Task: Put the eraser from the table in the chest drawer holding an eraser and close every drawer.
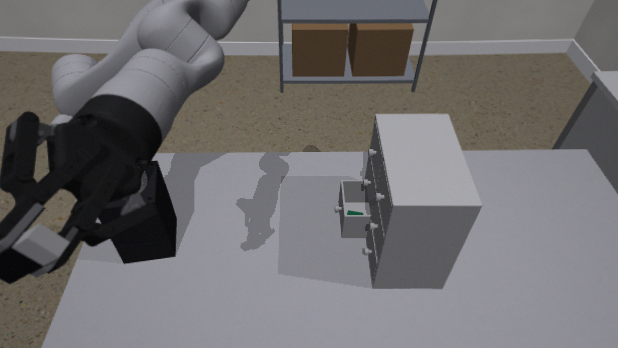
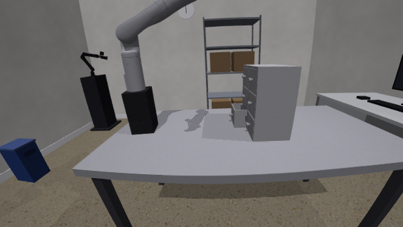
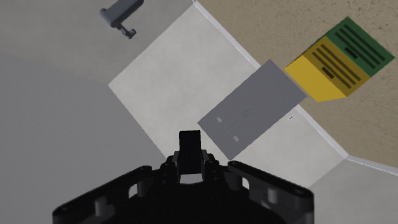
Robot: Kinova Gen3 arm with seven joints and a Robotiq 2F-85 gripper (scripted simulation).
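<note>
Right now my hand is 1 cm to the left of the black-and-white eraser. Also, from my hand: green eraser: 74 cm below, 57 cm to the left, 41 cm ahead; red thing: 74 cm below, 44 cm ahead, 42 cm to the left.
</note>
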